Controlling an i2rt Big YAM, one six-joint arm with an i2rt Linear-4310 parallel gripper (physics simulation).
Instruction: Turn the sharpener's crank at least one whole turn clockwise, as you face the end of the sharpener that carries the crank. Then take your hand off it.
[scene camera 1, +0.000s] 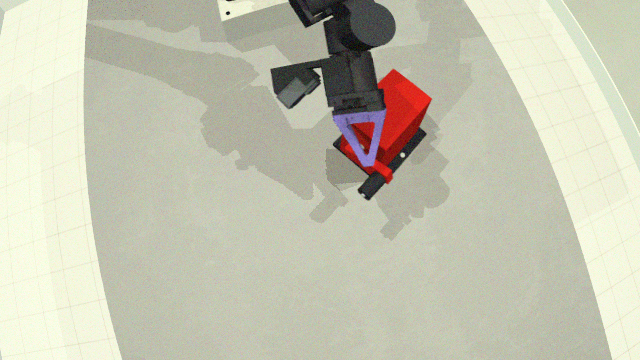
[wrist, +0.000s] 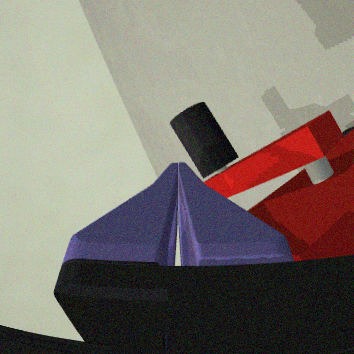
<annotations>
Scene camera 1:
my gripper: 368, 166
red sharpener: 406, 104
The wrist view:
my gripper: 177, 174
red sharpener: 305, 208
</annotations>
